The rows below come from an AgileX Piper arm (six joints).
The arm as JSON. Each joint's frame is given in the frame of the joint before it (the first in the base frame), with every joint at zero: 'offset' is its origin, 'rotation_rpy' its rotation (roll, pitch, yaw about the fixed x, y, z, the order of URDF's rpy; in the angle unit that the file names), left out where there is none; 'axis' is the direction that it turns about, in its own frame. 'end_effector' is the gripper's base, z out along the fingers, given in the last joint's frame.
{
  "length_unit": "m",
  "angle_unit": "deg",
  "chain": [
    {
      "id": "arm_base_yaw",
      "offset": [
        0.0,
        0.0,
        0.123
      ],
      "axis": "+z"
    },
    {
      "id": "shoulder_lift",
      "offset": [
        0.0,
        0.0,
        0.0
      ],
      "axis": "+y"
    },
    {
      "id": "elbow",
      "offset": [
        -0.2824,
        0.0,
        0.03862
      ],
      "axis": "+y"
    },
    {
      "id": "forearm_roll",
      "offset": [
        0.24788,
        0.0,
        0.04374
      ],
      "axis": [
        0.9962,
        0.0,
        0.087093
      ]
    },
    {
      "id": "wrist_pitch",
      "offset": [
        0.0,
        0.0,
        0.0
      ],
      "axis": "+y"
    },
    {
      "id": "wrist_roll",
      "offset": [
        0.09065,
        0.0,
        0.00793
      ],
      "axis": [
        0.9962,
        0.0,
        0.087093
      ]
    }
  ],
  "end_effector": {
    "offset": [
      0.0,
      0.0,
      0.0
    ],
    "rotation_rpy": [
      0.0,
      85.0,
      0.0
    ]
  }
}
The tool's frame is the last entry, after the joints.
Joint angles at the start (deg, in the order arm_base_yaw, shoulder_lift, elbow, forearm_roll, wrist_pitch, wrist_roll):
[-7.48 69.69 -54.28 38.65 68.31 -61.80]
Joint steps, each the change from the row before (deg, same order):
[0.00 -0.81 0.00 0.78 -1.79 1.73]
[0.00 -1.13 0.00 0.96 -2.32 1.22]
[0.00 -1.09 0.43 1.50 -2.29 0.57]
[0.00 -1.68 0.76 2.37 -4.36 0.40]
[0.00 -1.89 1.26 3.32 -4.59 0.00]
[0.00 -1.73 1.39 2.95 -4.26 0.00]
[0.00 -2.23 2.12 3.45 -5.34 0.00]
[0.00 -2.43 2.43 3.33 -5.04 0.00]
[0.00 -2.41 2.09 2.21 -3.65 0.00]
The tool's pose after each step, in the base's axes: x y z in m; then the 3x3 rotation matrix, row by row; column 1 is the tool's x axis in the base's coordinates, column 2 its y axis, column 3 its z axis. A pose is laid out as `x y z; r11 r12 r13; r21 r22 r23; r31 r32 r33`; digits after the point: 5 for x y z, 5 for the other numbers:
0.21528 0.02520 0.31058; -0.63450 -0.69005 0.34819; -0.46445 0.70048 0.54186; -0.61781 0.18210 -0.76495
0.21517 0.02529 0.31624; -0.62863 -0.66538 0.40262; -0.42772 0.72816 0.53557; -0.64953 0.16447 -0.74234
0.21451 0.02590 0.32025; -0.61791 -0.64424 0.45071; -0.39078 0.74907 0.53496; -0.68226 0.15443 -0.71461
0.21421 0.02592 0.32651; -0.58931 -0.60720 0.53294; -0.33354 0.78366 0.52405; -0.73585 0.13107 -0.66434
0.21264 0.02616 0.33211; -0.55284 -0.56533 0.61218; -0.26512 0.81582 0.51396; -0.78998 0.12184 -0.60090
0.21059 0.02557 0.33593; -0.51843 -0.52168 0.67756; -0.20167 0.84459 0.49598; -0.83100 0.12049 -0.54307
0.20690 0.02380 0.33843; -0.47580 -0.46122 0.74893; -0.12448 0.87823 0.46176; -0.87070 0.12648 -0.47527
0.20137 0.02145 0.33916; -0.43320 -0.39892 0.80821; -0.05035 0.90603 0.42021; -0.89989 0.14134 -0.41258
0.19440 0.01946 0.33943; -0.39565 -0.35227 0.84815; -0.00121 0.92371 0.38309; -0.91840 0.15054 -0.36589

